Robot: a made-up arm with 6 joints.
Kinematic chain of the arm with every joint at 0, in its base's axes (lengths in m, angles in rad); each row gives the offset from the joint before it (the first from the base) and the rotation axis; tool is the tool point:
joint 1: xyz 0 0 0.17 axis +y
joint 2: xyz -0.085 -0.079 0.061 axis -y
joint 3: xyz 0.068 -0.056 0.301 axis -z
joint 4: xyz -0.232 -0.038 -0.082 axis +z
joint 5: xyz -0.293 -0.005 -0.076 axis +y
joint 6: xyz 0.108 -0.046 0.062 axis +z
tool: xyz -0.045 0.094 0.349
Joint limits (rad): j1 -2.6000..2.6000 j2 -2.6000..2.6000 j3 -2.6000..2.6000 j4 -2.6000..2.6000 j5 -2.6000..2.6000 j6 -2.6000..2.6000
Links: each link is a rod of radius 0.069 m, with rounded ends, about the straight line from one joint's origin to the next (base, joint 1, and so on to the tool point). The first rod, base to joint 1, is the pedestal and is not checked.
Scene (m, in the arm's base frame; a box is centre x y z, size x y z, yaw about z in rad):
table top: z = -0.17
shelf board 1: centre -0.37 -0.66 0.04 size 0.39 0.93 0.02 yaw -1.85
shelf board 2: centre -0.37 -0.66 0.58 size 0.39 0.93 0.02 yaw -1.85
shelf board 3: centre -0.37 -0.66 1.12 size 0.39 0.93 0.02 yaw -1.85
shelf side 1: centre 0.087 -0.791 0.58 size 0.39 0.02 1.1 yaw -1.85
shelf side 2: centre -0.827 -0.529 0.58 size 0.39 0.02 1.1 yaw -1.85
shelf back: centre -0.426 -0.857 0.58 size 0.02 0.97 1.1 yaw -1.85
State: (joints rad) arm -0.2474 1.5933 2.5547 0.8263 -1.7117 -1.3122
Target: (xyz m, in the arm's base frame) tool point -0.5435 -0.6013 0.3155
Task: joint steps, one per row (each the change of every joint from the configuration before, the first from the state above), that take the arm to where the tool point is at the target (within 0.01 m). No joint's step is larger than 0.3 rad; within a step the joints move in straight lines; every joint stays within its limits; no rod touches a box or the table.
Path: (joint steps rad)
1: 0.1335 -0.0840 -0.0884 0.2807 0.0073 -0.0267
2: 0.1336 -0.0841 -0.0884 0.2806 0.0073 -0.0268
3: 0.1335 -0.0840 -0.0884 0.2807 0.0073 -0.0267
4: 0.1335 -0.0840 -0.0884 0.2807 0.0072 -0.0268
5: 0.1336 -0.0841 -0.0884 0.2806 0.0073 -0.0267
6: 0.1335 -0.0840 -0.0884 0.2807 0.0073 -0.0268
7: -0.0272 -0.0219 -0.2422 -0.0833 0.0024 -0.0138
8: -0.0273 -0.0218 -0.2422 -0.0833 0.0024 -0.0137
9: -0.0272 -0.0219 -0.2423 -0.0832 0.0024 -0.0138
10: -0.0272 -0.0218 -0.2422 -0.0833 0.0024 -0.0138

